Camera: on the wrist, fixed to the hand. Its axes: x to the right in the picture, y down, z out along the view.
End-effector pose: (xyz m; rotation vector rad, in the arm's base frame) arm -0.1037 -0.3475 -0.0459 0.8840 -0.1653 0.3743
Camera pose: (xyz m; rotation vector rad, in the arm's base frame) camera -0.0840 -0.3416 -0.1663 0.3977 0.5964 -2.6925
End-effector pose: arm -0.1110 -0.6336 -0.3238 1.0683 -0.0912 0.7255
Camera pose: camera -0.0914 -0.6009 -0.4398 0.3699 0.7933 -2.2956
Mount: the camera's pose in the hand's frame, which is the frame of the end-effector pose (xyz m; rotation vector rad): -0.0156 -0.0911 -0.0798 0.0353 -0.7069 -3.0032
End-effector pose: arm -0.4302 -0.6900 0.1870 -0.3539 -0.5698 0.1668
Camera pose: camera -0.3938 -0.8007 0.1506 0.9057 -1.1955 -2.6599
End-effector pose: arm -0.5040 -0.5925 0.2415 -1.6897 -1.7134 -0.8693
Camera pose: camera -0.5979 -0.6635 0.2741 -1.3241 1.7395 0.3379
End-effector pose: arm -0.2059 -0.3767 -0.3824 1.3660 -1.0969 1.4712
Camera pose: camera -0.1394 -0.2750 -0.3947 1.4149 1.0475 -1.2371
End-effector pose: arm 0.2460 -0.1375 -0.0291 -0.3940 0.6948 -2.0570
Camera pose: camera 0.1529 -0.0588 -0.0367 1.0200 0.5722 0.9433
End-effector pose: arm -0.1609 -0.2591 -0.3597 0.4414 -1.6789 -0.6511
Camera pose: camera -0.0853 -0.3339 -0.4198 -1.6323 -0.0607 1.5688
